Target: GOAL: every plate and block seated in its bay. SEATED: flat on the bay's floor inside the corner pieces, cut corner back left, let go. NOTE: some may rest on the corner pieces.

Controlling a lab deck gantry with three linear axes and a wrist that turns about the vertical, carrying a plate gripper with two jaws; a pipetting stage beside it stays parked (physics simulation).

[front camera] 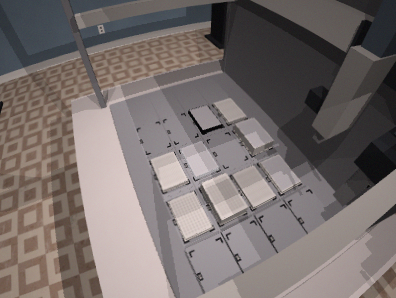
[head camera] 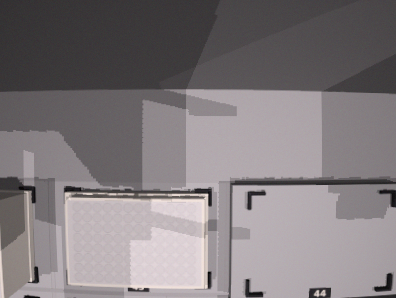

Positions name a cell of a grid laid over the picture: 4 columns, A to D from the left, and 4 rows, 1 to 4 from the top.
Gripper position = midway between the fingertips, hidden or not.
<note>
I see my gripper (front camera: D3), a pale plate (front camera: C3), a dark wall (head camera: D1) and a bay 44 (head camera: D4).
The dark wall is seen too in the front camera view (front camera: C1). The head camera view does not show the pale plate: it is out of frame.
</note>
